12 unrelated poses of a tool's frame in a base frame.
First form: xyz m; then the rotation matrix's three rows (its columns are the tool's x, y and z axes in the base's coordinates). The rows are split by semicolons.
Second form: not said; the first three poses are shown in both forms.
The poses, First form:
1: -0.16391 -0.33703 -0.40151; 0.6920 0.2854 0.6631; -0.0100 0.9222 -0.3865; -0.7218 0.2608 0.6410
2: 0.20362 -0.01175 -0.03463; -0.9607 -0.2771 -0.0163; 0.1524 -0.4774 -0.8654; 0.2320 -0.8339 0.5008
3: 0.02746 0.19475 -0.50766; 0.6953 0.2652 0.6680; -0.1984 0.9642 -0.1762; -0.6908 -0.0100 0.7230
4: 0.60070 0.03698 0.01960; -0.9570 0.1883 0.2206; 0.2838 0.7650 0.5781; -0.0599 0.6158 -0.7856
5: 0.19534 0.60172 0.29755; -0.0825 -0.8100 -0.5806; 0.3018 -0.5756 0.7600; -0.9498 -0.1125 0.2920
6: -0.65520 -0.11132 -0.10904; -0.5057 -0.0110 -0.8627; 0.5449 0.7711 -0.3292; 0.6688 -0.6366 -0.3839
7: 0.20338 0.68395 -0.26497; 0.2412 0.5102 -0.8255; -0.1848 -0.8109 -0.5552; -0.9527 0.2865 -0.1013
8: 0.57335 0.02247 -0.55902; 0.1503 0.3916 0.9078; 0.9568 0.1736 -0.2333; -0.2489 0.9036 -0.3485
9: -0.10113 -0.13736 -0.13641; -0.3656 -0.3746 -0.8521; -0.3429 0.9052 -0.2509; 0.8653 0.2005 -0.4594
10: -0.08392 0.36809 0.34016; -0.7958 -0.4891 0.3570; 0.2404 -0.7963 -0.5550; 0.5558 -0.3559 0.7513
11: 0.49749 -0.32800 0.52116; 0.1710 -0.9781 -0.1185; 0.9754 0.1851 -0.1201; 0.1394 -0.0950 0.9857
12: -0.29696 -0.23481 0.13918; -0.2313 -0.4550 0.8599; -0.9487 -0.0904 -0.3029; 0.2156 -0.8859 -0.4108
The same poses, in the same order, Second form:
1: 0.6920 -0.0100 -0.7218 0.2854 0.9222 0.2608 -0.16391 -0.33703 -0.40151
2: -0.9607 0.1524 0.2320 -0.2771 -0.4774 -0.8339 0.20362 -0.01175 -0.03463
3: 0.6953 -0.1984 -0.6908 0.2652 0.9642 -0.0100 0.02746 0.19475 -0.50766
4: -0.9570 0.2838 -0.0599 0.1883 0.7650 0.6158 0.60070 0.03698 0.01960
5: -0.0825 0.3018 -0.9498 -0.8100 -0.5756 -0.1125 0.19534 0.60172 0.29755
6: -0.5057 0.5449 0.6688 -0.0110 0.7711 -0.6366 -0.65520 -0.11132 -0.10904
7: 0.2412 -0.1848 -0.9527 0.5102 -0.8109 0.2865 0.20338 0.68395 -0.26497
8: 0.1503 0.9568 -0.2489 0.3916 0.1736 0.9036 0.57335 0.02247 -0.55902
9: -0.3656 -0.3429 0.8653 -0.3746 0.9052 0.2005 -0.10113 -0.13736 -0.13641
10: -0.7958 0.2404 0.5558 -0.4891 -0.7963 -0.3559 -0.08392 0.36809 0.34016
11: 0.1710 0.9754 0.1394 -0.9781 0.1851 -0.0950 0.49749 -0.32800 0.52116
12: -0.2313 -0.9487 0.2156 -0.4550 -0.0904 -0.8859 -0.29696 -0.23481 0.13918
